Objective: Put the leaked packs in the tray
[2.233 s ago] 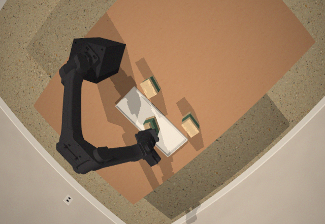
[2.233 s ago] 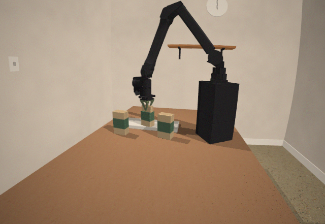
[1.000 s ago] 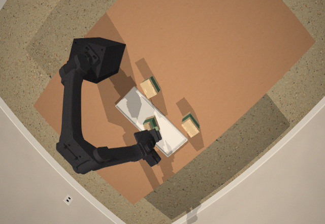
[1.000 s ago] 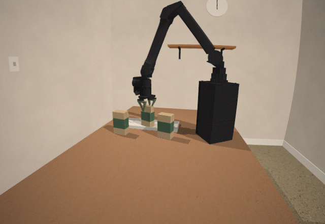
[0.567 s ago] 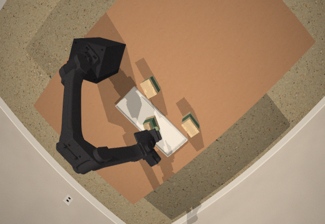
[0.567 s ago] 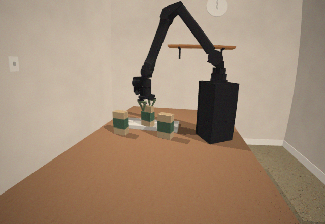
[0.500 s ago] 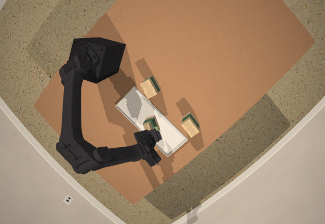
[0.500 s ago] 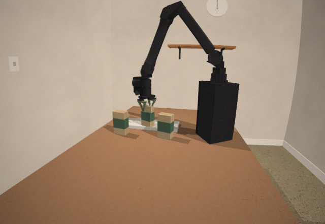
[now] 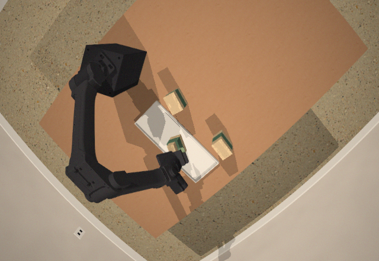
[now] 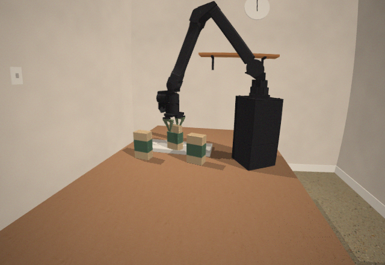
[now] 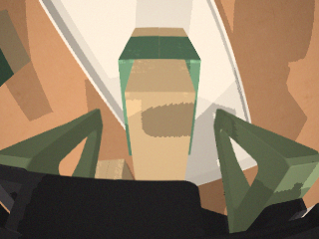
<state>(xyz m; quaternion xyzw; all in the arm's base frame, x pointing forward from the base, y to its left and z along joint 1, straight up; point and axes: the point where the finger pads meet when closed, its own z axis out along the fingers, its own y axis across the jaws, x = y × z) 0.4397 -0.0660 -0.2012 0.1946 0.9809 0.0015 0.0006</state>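
Right now my hand is 1 cm past the white tray and 11 cm above it.
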